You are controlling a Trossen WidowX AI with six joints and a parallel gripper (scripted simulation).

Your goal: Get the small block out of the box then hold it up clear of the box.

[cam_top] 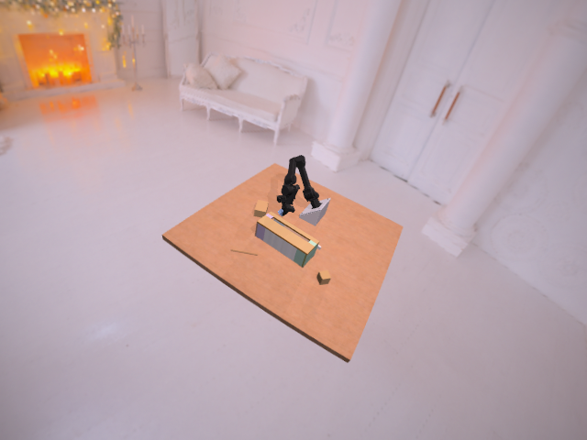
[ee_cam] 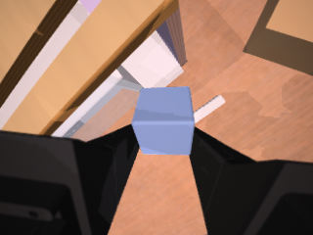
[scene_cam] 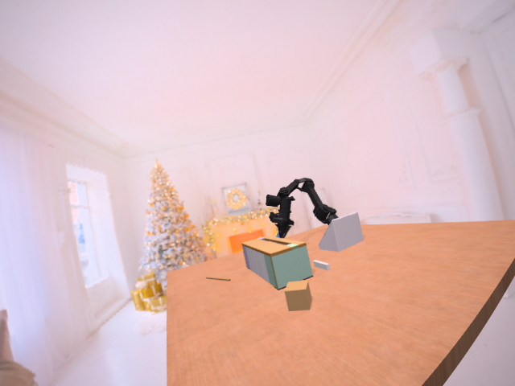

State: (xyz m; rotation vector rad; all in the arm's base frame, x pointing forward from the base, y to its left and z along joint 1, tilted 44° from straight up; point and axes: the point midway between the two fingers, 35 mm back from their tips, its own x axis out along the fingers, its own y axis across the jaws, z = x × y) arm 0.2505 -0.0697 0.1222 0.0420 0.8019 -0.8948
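Right now my gripper tip is 10 mm to the left of the small blue block and 20 mm below it. Round my gripper tip: tan cube (230 mm ahead, 450 mm to the left, 80 mm below); thin stick (360 mm ahead, 30 mm to the right, 100 mm below).
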